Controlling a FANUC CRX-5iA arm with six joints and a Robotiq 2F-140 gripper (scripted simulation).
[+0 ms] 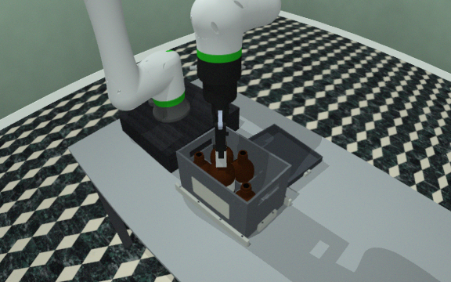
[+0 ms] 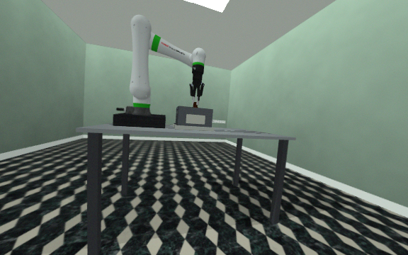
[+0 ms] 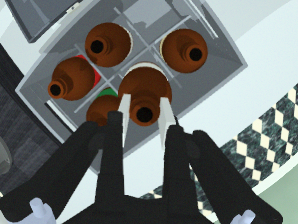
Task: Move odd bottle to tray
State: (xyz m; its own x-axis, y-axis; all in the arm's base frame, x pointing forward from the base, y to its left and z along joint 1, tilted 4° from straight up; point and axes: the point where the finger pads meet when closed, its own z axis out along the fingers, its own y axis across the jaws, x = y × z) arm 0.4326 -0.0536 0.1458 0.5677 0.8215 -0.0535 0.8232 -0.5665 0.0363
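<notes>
Now: the brown bottle 9 cm below my hand. From my hand the other things lie so: glass bottle: 14 cm below, 10 cm behind, 7 cm to the left; crate: 15 cm below, 4 cm to the left, 1 cm behind; dark grey tray: 30 cm to the left, 22 cm below, 6 cm behind.
</notes>
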